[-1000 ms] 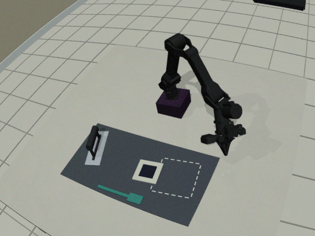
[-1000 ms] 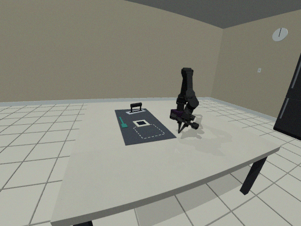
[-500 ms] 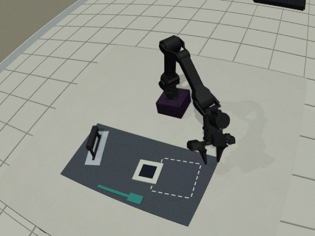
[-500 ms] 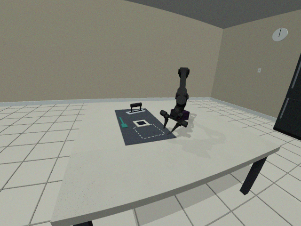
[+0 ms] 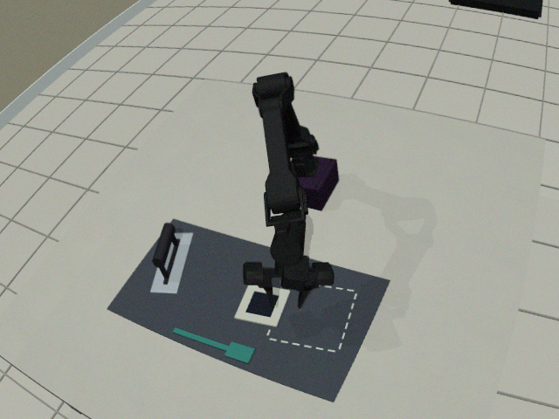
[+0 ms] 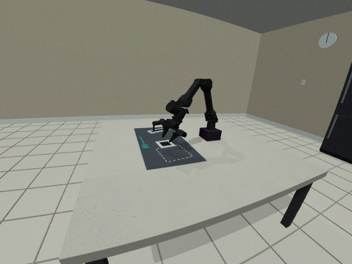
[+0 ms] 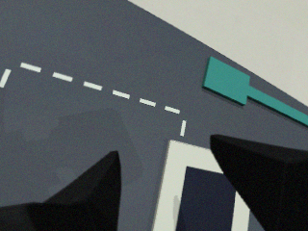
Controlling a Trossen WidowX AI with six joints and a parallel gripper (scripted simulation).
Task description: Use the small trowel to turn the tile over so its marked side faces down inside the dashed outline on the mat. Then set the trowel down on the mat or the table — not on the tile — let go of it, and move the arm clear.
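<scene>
Right now my gripper tip is 40 mm past the tile, 80 mm to the left of it and 70 mm above it. The rest, counted from my gripper tip: teal trowel 90 mm ahead, 140 mm to the right, 70 mm below; dark mat 50 mm behind, 140 mm to the right, 90 mm below.
</scene>
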